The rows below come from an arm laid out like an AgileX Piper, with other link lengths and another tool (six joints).
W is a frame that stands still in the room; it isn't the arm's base.
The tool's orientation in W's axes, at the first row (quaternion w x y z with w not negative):
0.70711, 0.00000, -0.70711, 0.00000
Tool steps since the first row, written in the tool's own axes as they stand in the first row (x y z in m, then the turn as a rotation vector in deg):
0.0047, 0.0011, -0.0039, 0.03, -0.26, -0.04
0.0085, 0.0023, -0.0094, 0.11, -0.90, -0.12
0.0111, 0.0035, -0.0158, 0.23, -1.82, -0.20
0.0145, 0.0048, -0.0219, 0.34, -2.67, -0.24
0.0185, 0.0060, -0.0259, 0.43, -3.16, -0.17
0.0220, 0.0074, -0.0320, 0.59, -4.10, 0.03
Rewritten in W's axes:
0.0039, 0.0011, 0.0047, 0.04, -0.26, 0.03
0.0094, 0.0023, 0.0085, 0.12, -0.90, 0.11
0.0158, 0.0035, 0.0111, 0.20, -1.82, 0.23
0.0219, 0.0048, 0.0145, 0.24, -2.67, 0.34
0.0259, 0.0060, 0.0185, 0.17, -3.16, 0.43
0.0320, 0.0074, 0.0220, -0.03, -4.10, 0.59

